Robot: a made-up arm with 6 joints.
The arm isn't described. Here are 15 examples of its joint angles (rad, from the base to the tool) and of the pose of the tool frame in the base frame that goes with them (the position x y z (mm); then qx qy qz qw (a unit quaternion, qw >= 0)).
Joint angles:
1: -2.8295 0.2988 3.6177 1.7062 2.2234 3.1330
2: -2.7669 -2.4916 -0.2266 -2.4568 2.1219 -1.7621
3: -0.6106 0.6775 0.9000 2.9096 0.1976 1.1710
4: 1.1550 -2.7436 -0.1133 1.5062 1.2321 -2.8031
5: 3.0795 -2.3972 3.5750 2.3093 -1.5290 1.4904
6: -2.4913 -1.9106 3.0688 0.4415 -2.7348 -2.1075
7: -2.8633 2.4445 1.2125 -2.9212 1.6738 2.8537
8: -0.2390 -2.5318 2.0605 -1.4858 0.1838 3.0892
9: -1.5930 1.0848 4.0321 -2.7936 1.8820 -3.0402
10: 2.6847 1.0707 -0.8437 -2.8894 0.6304 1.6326
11: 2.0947 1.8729 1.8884 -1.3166 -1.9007 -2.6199
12: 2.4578 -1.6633 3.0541 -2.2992 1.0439 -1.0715
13: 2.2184 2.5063 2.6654 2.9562 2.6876 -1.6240
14: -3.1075 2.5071 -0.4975 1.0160 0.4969 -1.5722
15: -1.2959 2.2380 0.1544 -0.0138 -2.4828 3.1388
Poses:
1: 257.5 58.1 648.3 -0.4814 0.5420 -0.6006 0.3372
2: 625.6 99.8 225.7 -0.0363 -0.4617 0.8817 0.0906
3: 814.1 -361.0 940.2 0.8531 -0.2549 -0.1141 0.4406
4: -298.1 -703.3 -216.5 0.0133 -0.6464 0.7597 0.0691
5: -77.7 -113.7 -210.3 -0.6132 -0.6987 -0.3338 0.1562
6: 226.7 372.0 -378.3 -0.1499 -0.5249 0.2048 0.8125
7: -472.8 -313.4 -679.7 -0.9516 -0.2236 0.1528 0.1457
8: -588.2 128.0 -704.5 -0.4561 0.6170 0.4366 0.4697
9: 162.9 -103.3 744.9 -0.2927 -0.4068 -0.7085 0.4968
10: -397.1 5.6 151.8 -0.6946 0.2912 0.1395 0.6429
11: -516.5 982.3 -63.9 -0.2919 0.7918 -0.4351 0.3138
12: 523.3 -577.4 -260.9 0.4748 0.2640 -0.0673 0.8369
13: -657.8 583.4 -118.7 0.6480 -0.1025 -0.5241 0.5430
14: 80.8 95.4 -443.8 -0.9295 0.2384 0.1350 0.2470
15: -97.6 -301.1 -535.2 0.5210 -0.3948 0.5999 0.4614
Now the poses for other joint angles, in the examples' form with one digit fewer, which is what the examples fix.
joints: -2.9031 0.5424 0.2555 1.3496 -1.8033 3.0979
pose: -837 -164 868 0.393 0.452 0.521 0.608
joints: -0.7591 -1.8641 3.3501 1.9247 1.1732 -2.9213
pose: -130 207 -247 0.761 0.483 -0.052 0.429
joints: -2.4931 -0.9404 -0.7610 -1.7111 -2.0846 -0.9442
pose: 20 -16 587 0.892 -0.184 -0.066 0.408
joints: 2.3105 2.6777 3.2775 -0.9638 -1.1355 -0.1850
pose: -448 640 -128 -0.091 0.453 0.886 0.030
